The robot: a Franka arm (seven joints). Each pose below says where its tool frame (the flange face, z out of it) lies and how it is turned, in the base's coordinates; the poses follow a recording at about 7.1 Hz.
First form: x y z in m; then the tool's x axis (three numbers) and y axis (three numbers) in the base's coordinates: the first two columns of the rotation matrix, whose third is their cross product.
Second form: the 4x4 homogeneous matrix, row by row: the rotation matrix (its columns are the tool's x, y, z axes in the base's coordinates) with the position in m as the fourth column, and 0 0 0 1 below. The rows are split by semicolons. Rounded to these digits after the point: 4 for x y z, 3 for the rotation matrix.
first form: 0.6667, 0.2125, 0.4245, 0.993, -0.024, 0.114, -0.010, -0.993, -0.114
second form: 0.993, -0.010, 0.116, 0.6667; -0.024, -0.993, 0.112, 0.2125; 0.114, -0.114, -0.986, 0.4245; 0, 0, 0, 1
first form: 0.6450, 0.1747, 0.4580, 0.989, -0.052, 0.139, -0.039, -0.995, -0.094
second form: 0.989, -0.039, 0.143, 0.6450; -0.052, -0.995, 0.088, 0.1747; 0.139, -0.094, -0.986, 0.4580; 0, 0, 0, 1
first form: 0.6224, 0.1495, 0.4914, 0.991, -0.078, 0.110, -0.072, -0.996, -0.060
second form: 0.991, -0.072, 0.114, 0.6224; -0.078, -0.996, 0.052, 0.1495; 0.110, -0.060, -0.993, 0.4914; 0, 0, 0, 1
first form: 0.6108, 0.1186, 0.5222, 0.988, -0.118, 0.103, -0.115, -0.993, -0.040
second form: 0.988, -0.115, 0.107, 0.6108; -0.118, -0.993, 0.028, 0.1186; 0.103, -0.040, -0.995, 0.5222; 0, 0, 0, 1
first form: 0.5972, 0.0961, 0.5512, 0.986, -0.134, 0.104, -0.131, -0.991, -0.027
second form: 0.986, -0.131, 0.107, 0.5972; -0.134, -0.991, 0.013, 0.0961; 0.104, -0.027, -0.995, 0.5512; 0, 0, 0, 1
